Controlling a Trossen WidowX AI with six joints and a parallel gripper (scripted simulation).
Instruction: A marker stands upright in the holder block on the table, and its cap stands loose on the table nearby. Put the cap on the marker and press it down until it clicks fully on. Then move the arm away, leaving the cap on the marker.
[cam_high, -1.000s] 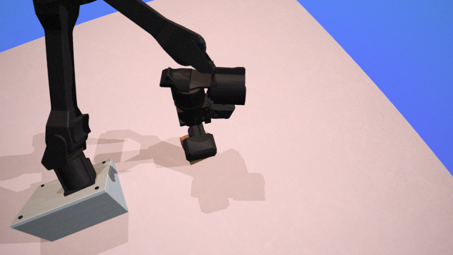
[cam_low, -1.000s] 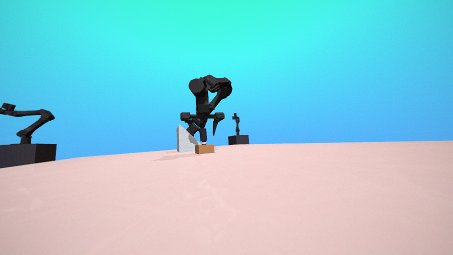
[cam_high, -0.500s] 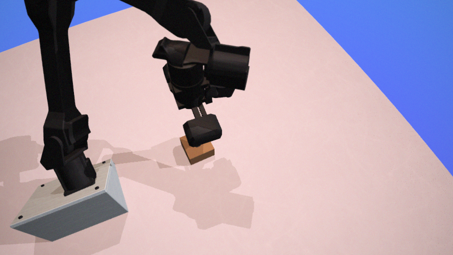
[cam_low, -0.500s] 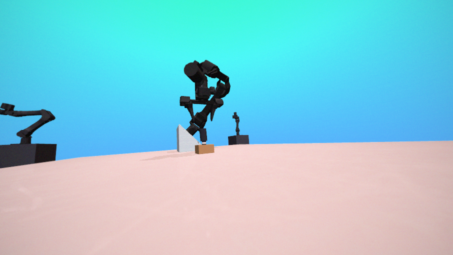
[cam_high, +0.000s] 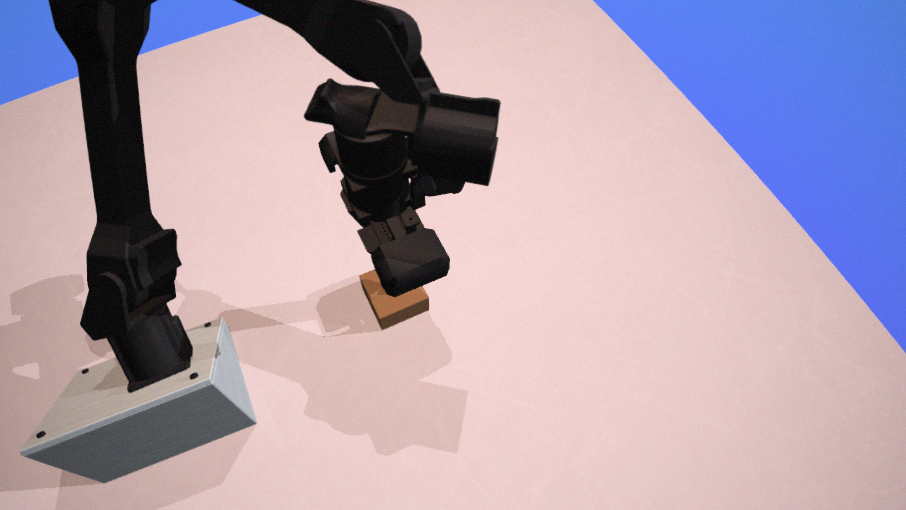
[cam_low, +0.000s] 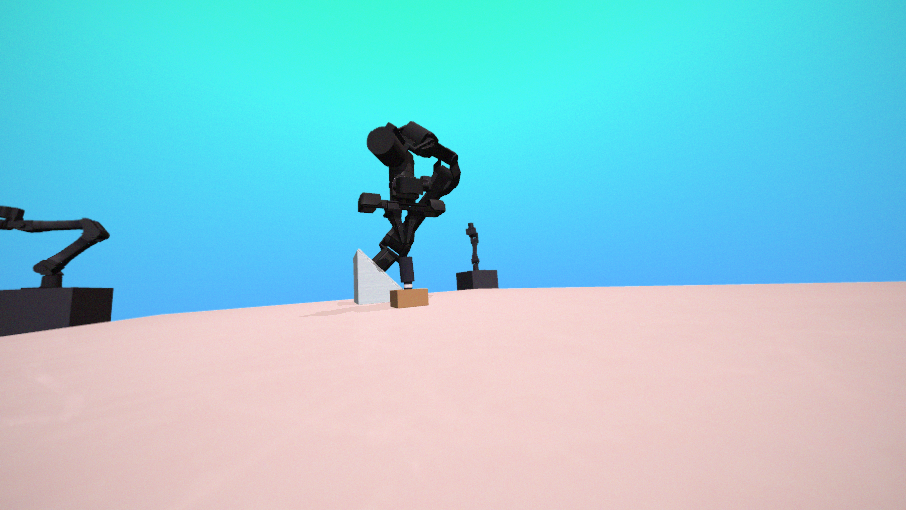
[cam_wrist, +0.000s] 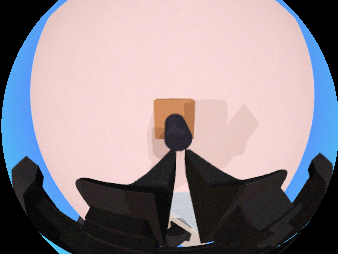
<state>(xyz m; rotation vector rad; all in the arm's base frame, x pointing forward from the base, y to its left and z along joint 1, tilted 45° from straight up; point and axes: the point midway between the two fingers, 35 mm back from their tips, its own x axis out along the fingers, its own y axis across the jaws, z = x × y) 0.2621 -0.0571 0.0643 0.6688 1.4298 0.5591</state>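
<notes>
The marker cap lies 60 mm below my gripper tip. Also, from my gripper tip: holder block (120 mm below).
</notes>
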